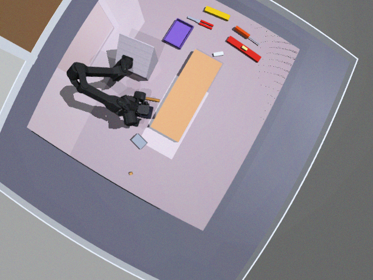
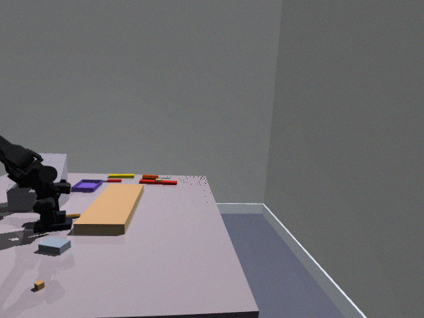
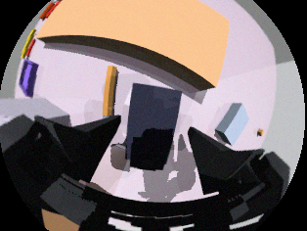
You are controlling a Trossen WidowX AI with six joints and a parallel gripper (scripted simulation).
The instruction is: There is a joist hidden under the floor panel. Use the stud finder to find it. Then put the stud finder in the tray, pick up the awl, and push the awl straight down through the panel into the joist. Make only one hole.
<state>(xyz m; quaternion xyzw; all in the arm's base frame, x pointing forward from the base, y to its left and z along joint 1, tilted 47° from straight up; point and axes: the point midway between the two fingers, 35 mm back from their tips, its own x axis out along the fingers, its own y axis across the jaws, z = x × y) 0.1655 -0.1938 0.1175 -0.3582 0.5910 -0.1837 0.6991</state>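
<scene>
The stud finder is 30 mm behind my gripper tip and 10 mm above it. Round my gripper tip: grey-blue block: 170 mm to the right, 50 mm ahead, 20 mm below; then small orange cube: 360 mm to the right, 70 mm ahead, 30 mm below; then awl: 80 mm to the left, 30 mm below, 10 mm behind.
</scene>
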